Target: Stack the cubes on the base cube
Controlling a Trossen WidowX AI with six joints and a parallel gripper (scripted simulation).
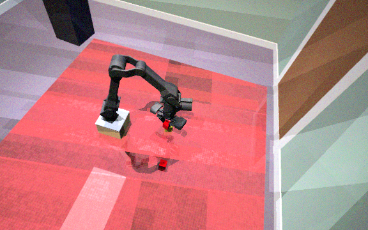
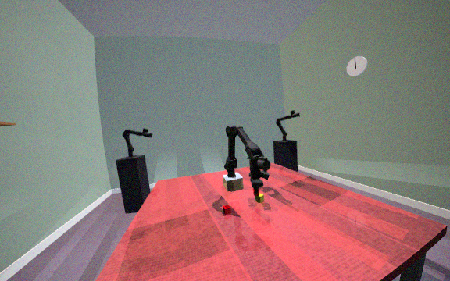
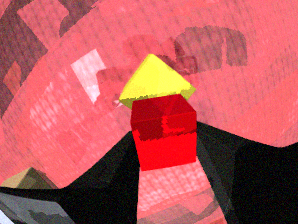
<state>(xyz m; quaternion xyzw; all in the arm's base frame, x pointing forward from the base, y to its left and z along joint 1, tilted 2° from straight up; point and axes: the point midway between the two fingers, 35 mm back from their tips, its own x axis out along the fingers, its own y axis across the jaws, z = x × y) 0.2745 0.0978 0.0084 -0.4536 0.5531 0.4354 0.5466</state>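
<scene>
Now: gripper tip 20 mm to the right of the yellow base cube and 40 mm above it.
</scene>
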